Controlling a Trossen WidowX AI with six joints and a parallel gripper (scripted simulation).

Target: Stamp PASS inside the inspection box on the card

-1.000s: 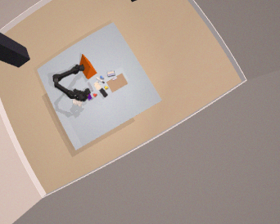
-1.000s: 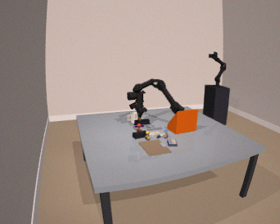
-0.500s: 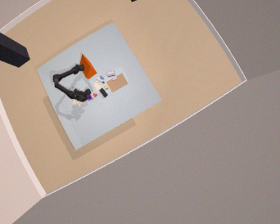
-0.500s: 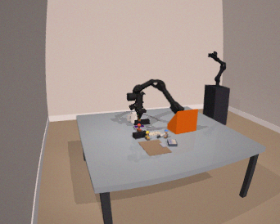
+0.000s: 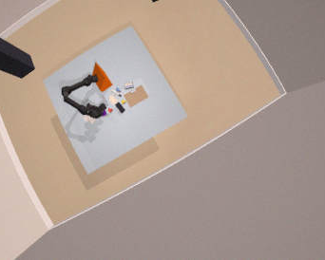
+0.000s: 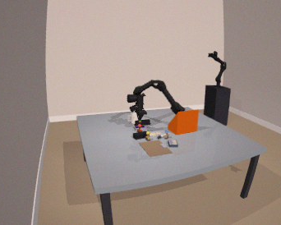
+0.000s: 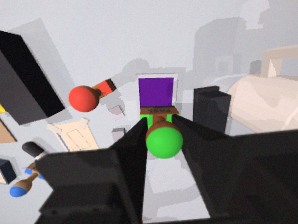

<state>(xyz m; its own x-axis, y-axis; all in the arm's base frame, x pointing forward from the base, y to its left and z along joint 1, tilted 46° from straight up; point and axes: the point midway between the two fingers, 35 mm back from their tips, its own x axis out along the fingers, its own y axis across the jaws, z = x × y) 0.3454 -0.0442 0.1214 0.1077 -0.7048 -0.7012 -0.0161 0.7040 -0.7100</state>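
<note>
Right now the purple ink pad is 7 cm below my gripper tip. From my gripper tip the other things lie so: red-knobbed stamp 2 cm ahead, 8 cm to the left, 5 cm below; then t-shaped pin 9 cm behind, 7 cm below; then green-knobbed stamp right at my gripper tip.
</note>
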